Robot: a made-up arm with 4 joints.
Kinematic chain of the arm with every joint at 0, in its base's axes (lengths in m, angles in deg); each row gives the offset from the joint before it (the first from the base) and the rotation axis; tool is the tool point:
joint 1: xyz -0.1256 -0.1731 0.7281 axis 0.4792 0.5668 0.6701
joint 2: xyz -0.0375 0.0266 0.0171 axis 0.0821 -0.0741 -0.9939
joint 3: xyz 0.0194 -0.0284 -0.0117 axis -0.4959 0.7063 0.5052
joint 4: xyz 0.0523 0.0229 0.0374 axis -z
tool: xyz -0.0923 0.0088 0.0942
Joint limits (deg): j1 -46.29..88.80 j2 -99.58..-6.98 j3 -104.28..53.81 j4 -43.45..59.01
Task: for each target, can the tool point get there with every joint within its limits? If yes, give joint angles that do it. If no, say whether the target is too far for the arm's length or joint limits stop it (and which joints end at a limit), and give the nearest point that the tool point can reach.
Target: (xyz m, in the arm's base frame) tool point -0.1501 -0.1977 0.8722
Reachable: yes | joints 21.82 -50.91 -10.76 3.50
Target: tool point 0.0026 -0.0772 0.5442
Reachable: no: joint limits stop it (at a limit: joint 1, joint 2, joint 4) | nearest point -0.0532 -0.1678 0.6717 | short by 0.166 m
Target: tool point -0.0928 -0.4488 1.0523
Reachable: no: too far | nearest point -0.1117 -0.2942 0.8770 | short by 0.235 m
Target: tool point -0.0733 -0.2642 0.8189
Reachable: yes | joints 59.41 -54.57 -36.32 -1.24
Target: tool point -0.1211 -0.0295 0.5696
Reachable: no: joint limits stop it (at a limit: joint 1, joint 3, joint 4) | nearest point -0.1599 0.0070 0.6793 | short by 0.122 m
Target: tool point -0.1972 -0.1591 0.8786
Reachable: yes | joints 29.45 -73.45 36.53 18.71
